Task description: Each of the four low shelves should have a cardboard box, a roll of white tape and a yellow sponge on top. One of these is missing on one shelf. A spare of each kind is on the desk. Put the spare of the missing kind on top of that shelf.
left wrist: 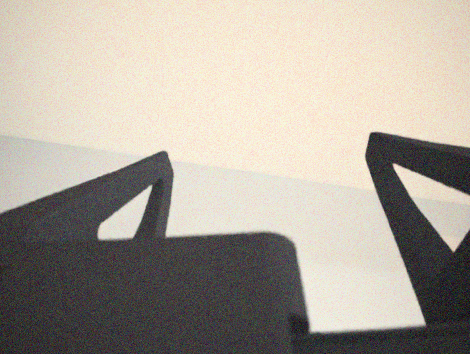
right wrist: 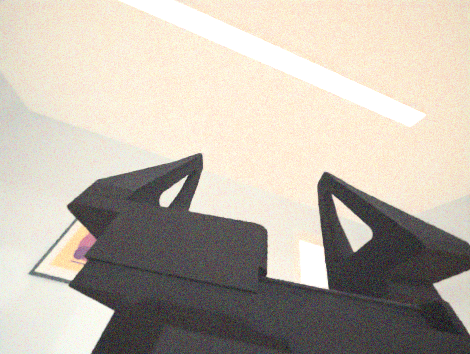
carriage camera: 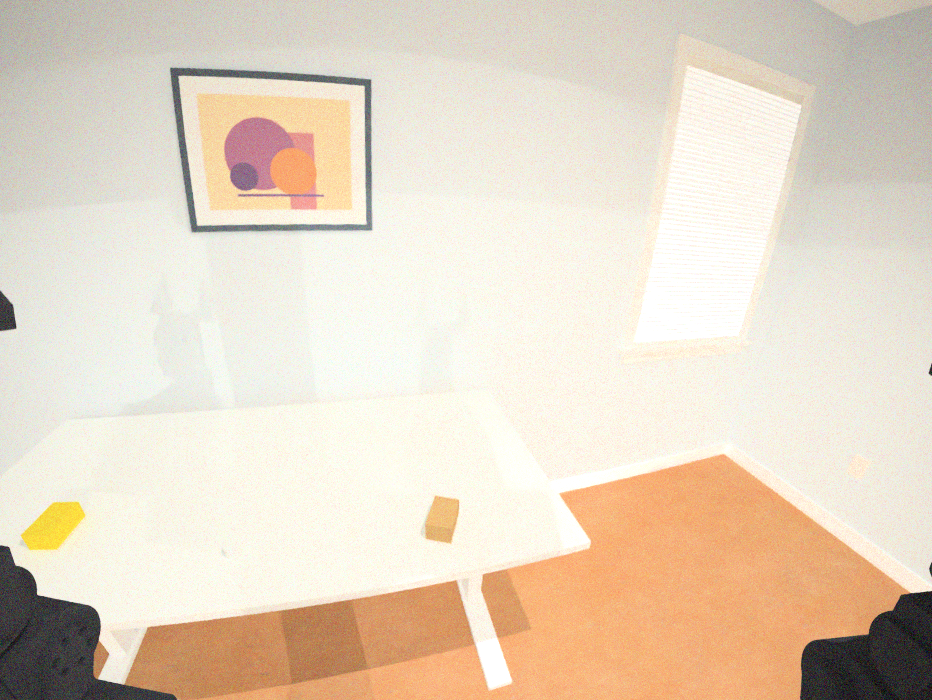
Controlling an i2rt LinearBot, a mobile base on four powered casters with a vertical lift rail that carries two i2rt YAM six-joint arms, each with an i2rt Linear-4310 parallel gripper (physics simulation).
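Frame: origin at the left arm's base, x back, y right, z up, level; metres.
Seen in the pictures: left gripper, fingertip midpoint: (left wrist: 266,153); right gripper, fingertip midpoint: (right wrist: 260,168).
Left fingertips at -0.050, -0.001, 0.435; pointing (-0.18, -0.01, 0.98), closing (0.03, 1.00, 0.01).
Observation:
Pixels of each thing's top centre, then the offset from my left fingertips to it, as dx, dy, dz. "*": a spot on its surface instead. Level surfaces: height alone.
- white desk, surface height: dz -0.729
- yellow sponge, top centre: (carriage camera: 50,517) -0.344, -0.595, -0.683
- small brown cardboard box, top centre: (carriage camera: 443,511) -0.486, +0.293, -0.678
- tiny grey mark, surface spot: (carriage camera: 225,552) * -0.345, -0.158, -0.708
- orange floor, surface height: dz -1.448
The white desk (carriage camera: 301,467) stands ahead in the carriage view. A yellow sponge (carriage camera: 54,525) lies near its left end, and a small brown cardboard box (carriage camera: 442,519) lies toward its right end. A tiny grey mark (carriage camera: 225,552) shows near the desk's front edge between them; it may be part of the white tape roll, which I cannot make out against the white top. The low shelves do not show in these views. My left gripper (left wrist: 266,153) is open and empty, tilted up toward the ceiling. My right gripper (right wrist: 260,168) is open and empty, also tilted up.
A framed picture (carriage camera: 282,224) hangs on the wall behind the desk. A window (carriage camera: 723,210) is in the wall to the right. The desk's right leg (carriage camera: 482,632) stands on the orange floor (carriage camera: 678,587). A ceiling light (right wrist: 300,67) shows in the right wrist view.

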